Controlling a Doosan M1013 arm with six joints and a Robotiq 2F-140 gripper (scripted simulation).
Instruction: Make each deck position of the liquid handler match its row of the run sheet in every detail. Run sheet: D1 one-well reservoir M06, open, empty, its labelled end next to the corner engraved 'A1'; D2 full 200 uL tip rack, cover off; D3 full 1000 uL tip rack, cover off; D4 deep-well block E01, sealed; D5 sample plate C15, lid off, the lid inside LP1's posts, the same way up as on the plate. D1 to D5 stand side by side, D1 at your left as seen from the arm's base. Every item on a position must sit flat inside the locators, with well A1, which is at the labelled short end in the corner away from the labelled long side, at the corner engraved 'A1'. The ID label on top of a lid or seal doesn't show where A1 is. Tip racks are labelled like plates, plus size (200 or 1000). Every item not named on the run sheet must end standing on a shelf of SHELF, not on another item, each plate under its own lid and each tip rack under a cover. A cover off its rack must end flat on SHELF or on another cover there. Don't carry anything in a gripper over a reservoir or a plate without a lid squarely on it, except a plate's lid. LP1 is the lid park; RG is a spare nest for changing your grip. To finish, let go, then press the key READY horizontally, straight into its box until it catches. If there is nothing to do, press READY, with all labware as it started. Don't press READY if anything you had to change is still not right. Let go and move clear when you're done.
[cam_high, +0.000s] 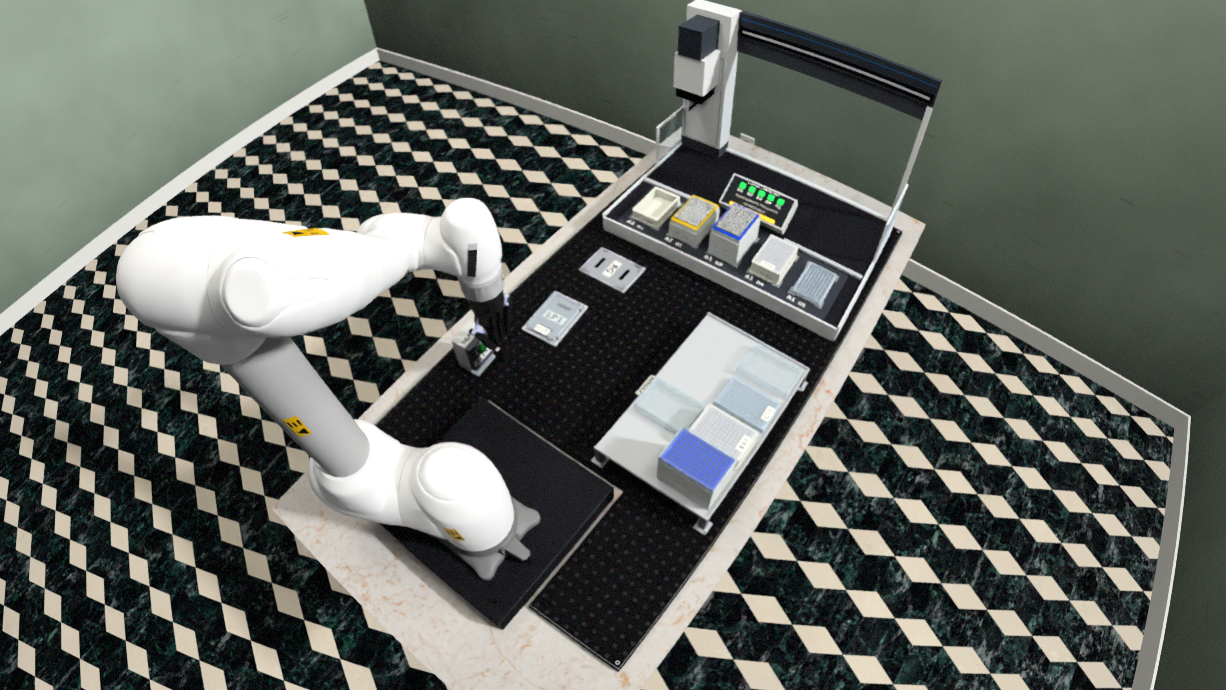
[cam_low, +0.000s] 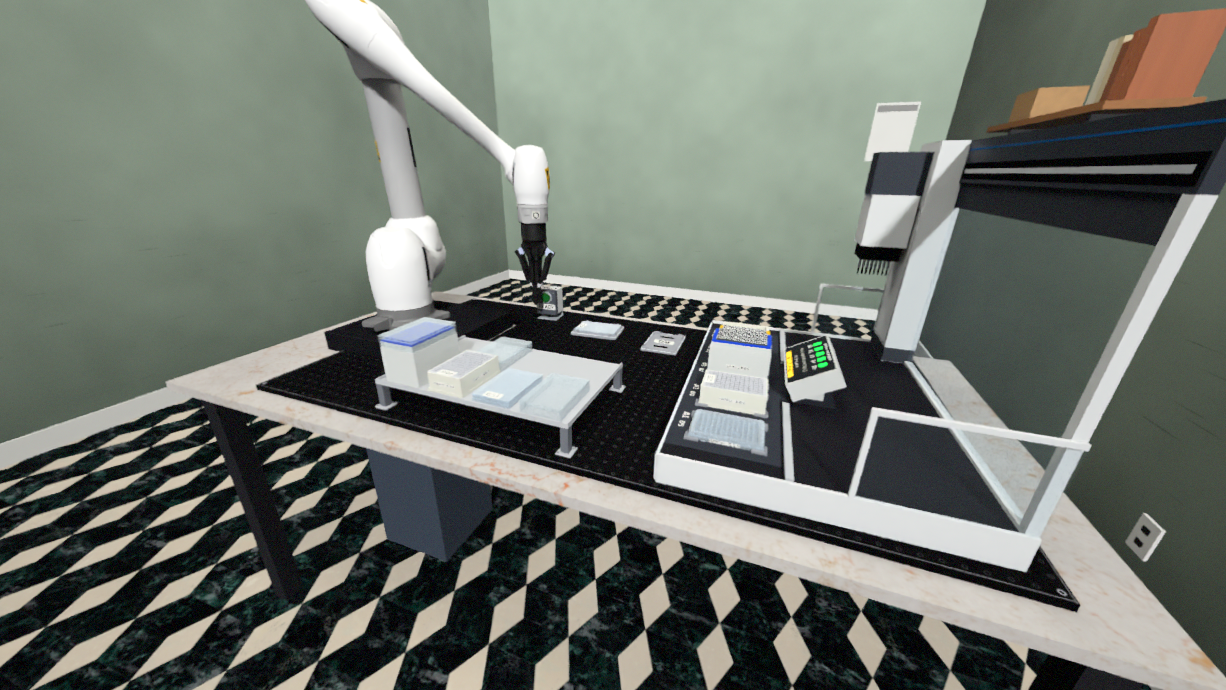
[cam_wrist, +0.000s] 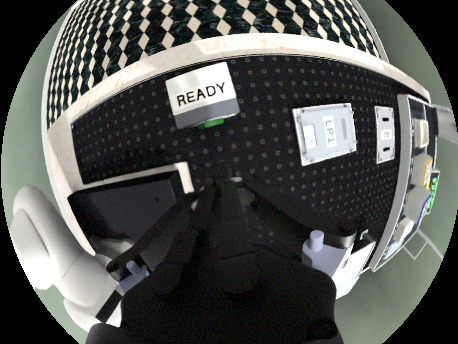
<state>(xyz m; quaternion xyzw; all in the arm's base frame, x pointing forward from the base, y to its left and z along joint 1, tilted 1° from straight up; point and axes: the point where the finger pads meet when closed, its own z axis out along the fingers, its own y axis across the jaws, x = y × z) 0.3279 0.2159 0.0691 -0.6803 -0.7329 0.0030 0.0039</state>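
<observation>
Now: hand 6 cm to the right of the ready key and 3 cm above it. Also, from my hand: ready key box: 8 cm to the left, 5 cm below, 1 cm behind; then clear lid: 20 cm ahead, 10 cm below, 2 cm to the left; then grey RG nest: 42 cm ahead, 11 cm below.
</observation>
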